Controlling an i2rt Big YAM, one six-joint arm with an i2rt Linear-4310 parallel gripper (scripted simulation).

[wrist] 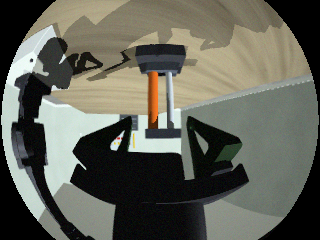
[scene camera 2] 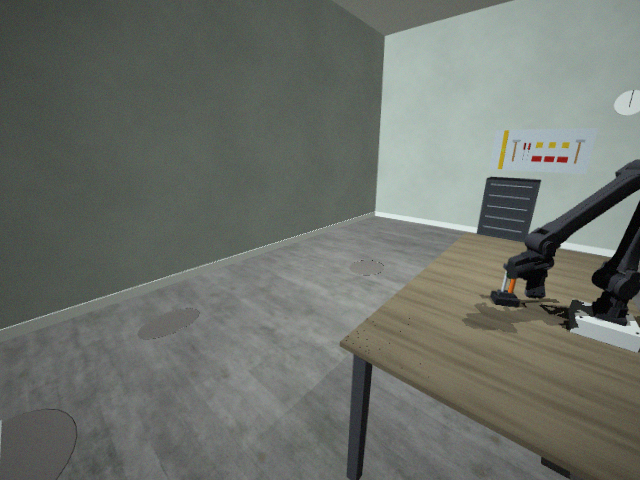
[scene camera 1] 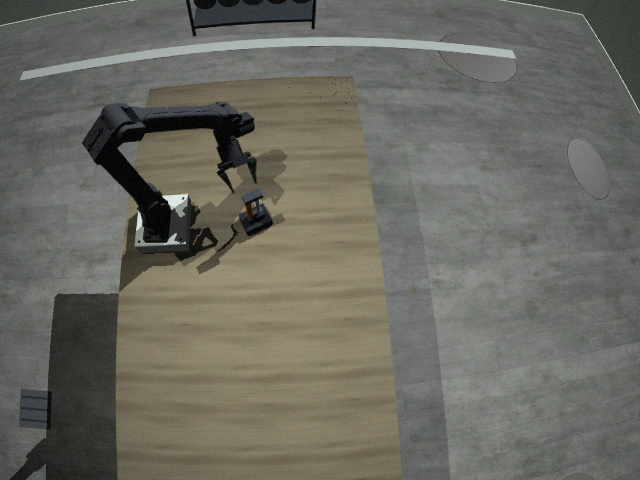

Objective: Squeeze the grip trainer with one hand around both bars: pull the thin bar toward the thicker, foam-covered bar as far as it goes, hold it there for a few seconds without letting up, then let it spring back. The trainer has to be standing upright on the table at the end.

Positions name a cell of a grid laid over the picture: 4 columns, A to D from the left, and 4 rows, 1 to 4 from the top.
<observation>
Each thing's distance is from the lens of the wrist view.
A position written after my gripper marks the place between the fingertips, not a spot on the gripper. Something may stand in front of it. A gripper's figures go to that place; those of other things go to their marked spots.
my gripper (wrist: B3): 0.13 m
dark base (wrist: B2): 0.20 m
</observation>
